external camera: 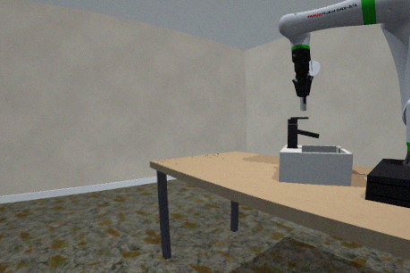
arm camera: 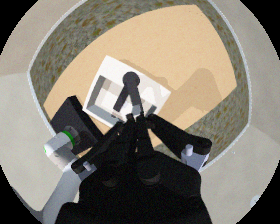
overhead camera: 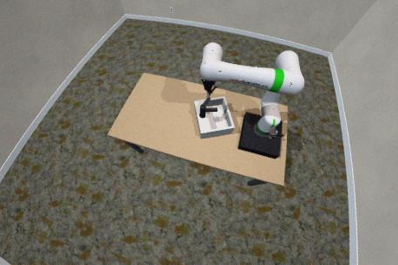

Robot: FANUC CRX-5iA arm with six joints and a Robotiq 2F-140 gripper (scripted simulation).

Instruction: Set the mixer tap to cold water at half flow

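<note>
My hand is 30 mm to the right of the lever and 70 mm above it. Round my hand: black mixer tap (50 mm to the left, 120 mm below); white basin (80 mm behind, 300 mm below).
</note>
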